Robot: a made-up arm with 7 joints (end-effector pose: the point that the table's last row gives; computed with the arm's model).
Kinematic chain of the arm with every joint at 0, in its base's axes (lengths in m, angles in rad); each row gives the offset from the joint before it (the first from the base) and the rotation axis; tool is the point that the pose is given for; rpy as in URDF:
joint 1: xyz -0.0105 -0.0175 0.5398 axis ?
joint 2: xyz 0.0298 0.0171 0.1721 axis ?
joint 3: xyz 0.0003 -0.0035 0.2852 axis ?
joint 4: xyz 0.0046 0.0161 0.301 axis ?
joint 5: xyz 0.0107 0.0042 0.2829 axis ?
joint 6: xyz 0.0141 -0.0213 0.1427 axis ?
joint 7: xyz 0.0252 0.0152 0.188 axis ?
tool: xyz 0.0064 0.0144 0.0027 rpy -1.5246 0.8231 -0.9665
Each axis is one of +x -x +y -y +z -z.
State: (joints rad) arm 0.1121 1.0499 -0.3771 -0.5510 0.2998 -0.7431 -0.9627
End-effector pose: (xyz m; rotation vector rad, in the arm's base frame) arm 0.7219 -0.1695 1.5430 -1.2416 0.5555 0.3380
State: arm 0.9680 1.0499 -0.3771 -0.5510 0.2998 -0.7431 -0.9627
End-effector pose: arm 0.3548 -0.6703 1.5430 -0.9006 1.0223 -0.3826
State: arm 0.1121 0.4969 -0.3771 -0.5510 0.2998 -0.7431 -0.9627
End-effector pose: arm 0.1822 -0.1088 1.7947 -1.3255 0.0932 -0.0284
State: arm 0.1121 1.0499 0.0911 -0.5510 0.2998 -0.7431 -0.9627
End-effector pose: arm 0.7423 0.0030 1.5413 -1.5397 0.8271 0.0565
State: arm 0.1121 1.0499 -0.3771 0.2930 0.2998 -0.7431 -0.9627
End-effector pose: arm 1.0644 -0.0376 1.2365 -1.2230 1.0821 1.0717
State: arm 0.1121 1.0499 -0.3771 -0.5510 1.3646 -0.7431 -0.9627
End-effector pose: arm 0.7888 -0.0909 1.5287 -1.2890 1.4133 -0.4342
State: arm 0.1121 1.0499 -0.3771 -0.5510 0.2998 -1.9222 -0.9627
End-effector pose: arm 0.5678 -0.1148 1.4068 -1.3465 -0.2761 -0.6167
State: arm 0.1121 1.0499 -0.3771 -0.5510 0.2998 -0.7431 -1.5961
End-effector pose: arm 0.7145 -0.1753 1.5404 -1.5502 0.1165 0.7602
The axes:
joint 1: -z
joint 2: +y
joint 3: -z
joint 4: +y
joint 5: -z
joint 6: +y
joint 7: -z

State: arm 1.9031 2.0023 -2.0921 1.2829 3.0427 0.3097 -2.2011
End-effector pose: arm 0.1589 -1.0338 0.6381 0.1283 1.2596 1.0635
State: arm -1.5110 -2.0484 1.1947 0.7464 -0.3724 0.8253 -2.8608
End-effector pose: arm 0.3651 -0.8955 0.5274 -0.2772 2.7325 -0.9648
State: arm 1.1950 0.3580 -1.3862 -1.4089 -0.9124 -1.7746 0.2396
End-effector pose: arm -0.3144 -0.4150 1.2149 0.2716 -1.7046 -0.0901
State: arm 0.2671 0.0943 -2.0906 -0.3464 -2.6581 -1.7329 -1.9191
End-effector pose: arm 0.1636 0.0016 1.7275 -2.4114 1.4628 -0.4716
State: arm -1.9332 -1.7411 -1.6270 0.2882 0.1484 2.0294 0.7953
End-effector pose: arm 0.0120 -0.8490 0.5623 -1.2854 -0.0887 -0.8132
